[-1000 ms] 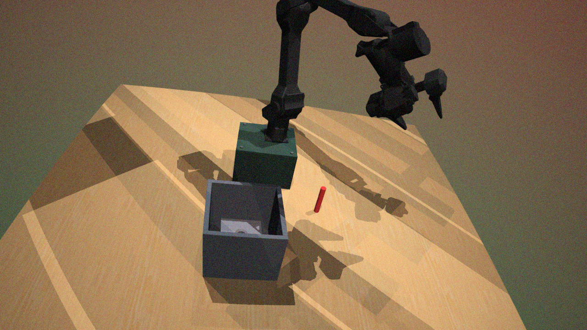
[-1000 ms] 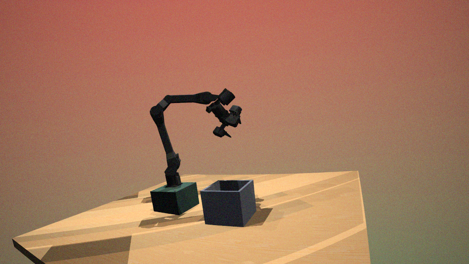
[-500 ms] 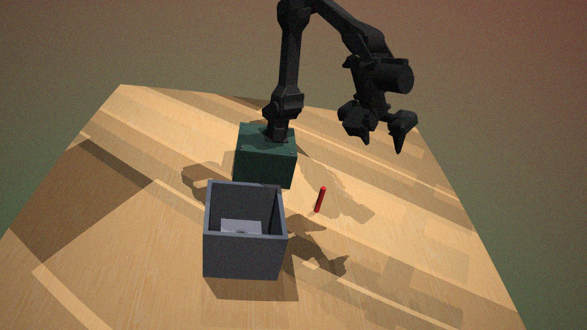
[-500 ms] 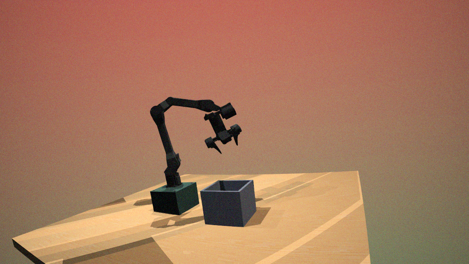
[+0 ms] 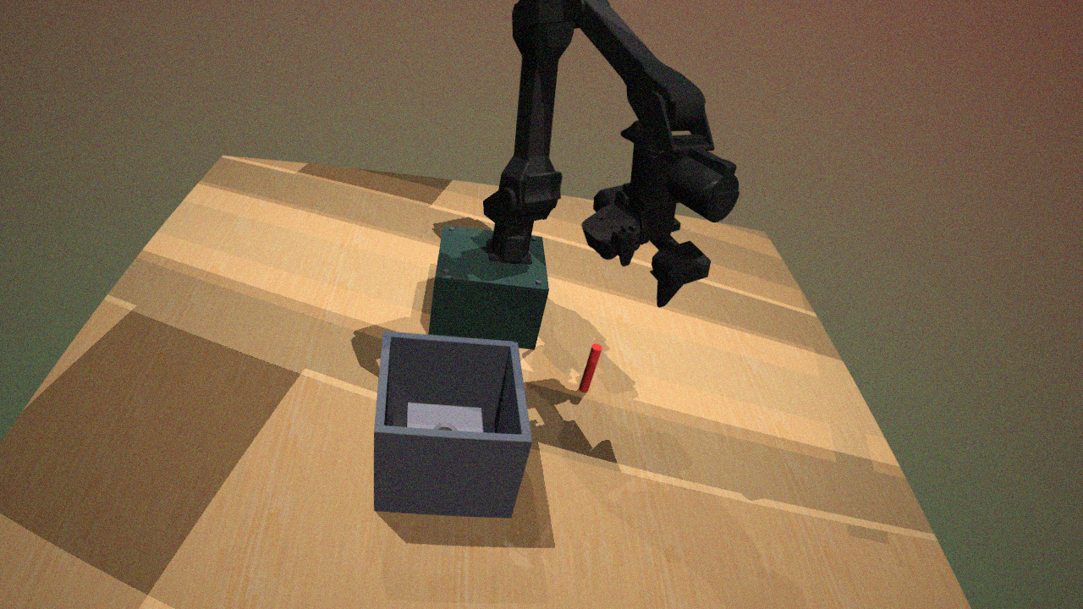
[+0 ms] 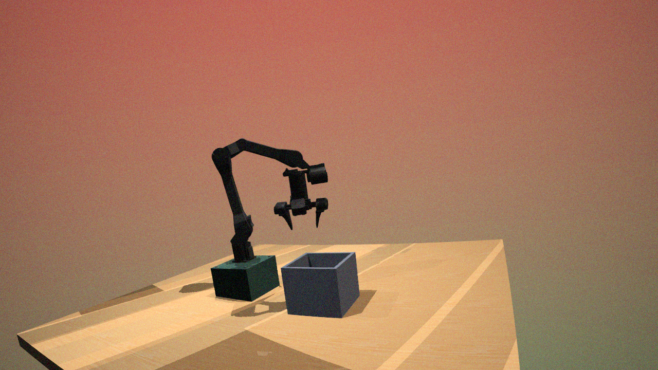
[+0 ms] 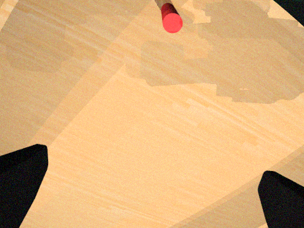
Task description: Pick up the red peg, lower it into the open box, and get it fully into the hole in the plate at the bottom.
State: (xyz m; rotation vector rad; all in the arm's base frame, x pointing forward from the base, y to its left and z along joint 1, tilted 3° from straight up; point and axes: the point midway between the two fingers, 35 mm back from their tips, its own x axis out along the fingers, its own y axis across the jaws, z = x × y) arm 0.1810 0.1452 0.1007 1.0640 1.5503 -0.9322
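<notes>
My gripper tip is now 10 mm short of the red peg, 40 mm to the left of it and 140 mm above it. Also, from my gripper tip: pale plate 160 mm ahead, 240 mm to the right, 140 mm below.
</notes>
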